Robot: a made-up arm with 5 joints. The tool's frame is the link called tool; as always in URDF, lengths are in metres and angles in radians.
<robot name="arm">
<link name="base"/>
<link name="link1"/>
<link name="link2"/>
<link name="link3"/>
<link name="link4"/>
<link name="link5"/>
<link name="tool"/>
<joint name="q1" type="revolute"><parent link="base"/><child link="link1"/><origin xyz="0.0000 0.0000 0.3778"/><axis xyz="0 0 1"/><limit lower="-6.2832" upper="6.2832" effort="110" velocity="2.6"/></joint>
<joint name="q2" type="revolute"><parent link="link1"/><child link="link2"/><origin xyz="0.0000 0.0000 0.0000" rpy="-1.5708 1.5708 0.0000"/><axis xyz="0 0 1"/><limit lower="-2.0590" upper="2.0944" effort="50" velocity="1"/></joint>
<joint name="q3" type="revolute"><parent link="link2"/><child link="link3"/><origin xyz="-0.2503 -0.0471 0.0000"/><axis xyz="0 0 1"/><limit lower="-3.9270" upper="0.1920" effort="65" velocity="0.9"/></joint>
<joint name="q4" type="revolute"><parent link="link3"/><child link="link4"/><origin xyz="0.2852 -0.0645 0.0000"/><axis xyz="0 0 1"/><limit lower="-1.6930" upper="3.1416" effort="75" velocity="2.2"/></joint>
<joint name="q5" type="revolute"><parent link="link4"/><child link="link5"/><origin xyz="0.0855 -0.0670 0.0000" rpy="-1.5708 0.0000 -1.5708"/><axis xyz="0 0 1"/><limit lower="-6.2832" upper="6.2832" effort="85" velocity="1.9"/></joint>
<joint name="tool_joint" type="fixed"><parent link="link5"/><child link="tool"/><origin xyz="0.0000 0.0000 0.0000"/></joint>
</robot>
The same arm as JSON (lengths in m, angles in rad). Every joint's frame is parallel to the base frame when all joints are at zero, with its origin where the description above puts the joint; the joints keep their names.
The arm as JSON. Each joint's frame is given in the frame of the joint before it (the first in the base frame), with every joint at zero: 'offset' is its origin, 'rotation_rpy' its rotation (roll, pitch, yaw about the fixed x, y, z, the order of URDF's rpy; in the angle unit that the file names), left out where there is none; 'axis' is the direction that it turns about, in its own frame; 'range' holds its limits. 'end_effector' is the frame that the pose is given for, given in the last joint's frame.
{"length_unit": "m", "angle_unit": "rad", "chain": [{"id": "q1", "offset": [0.0, 0.0, 0.3778], "axis": [0.0, 0.0, 1.0], "range": [-6.2832, 6.2832]}, {"id": "q2", "offset": [0.0, 0.0, 0.0], "axis": [0.0, 1.0, 0.0], "range": [-2.059, 2.0944]}, {"id": "q3", "offset": [0.0471, 0.0, 0.2503], "axis": [0.0, 1.0, 0.0], "range": [-3.927, 0.192]}, {"id": "q4", "offset": [0.0645, 0.0, -0.2852], "axis": [0.0, 1.0, 0.0], "range": [-1.693, 3.1416]}, {"id": "q5", "offset": [0.067, 0.0, -0.0855], "axis": [0.0, 0.0, -1.0], "range": [-6.2832, 6.2832]}], "end_effector": {"offset": [0.0, 0.0, 0.0], "rotation_rpy": [3.1416, 0.0, 0.0]}}
